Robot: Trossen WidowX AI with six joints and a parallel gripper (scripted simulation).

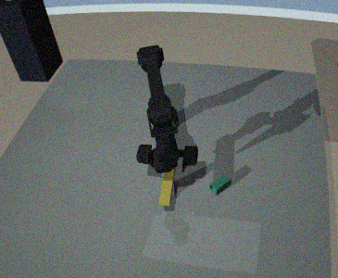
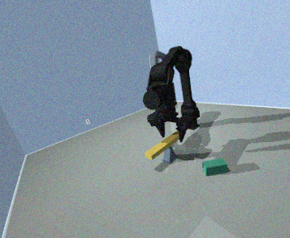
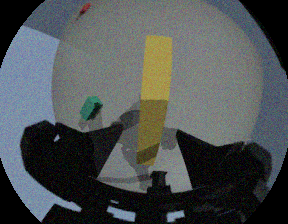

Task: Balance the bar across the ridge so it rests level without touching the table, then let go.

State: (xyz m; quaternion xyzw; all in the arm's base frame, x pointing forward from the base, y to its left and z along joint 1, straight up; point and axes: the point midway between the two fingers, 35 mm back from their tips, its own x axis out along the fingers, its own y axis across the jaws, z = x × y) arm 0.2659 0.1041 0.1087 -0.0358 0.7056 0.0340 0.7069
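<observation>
Right now the yellow bar is 30 mm ahead of my gripper tip. The rest, counted from my gripper tip: green block (10 mm behind, 170 mm to the left, 60 mm below).
</observation>
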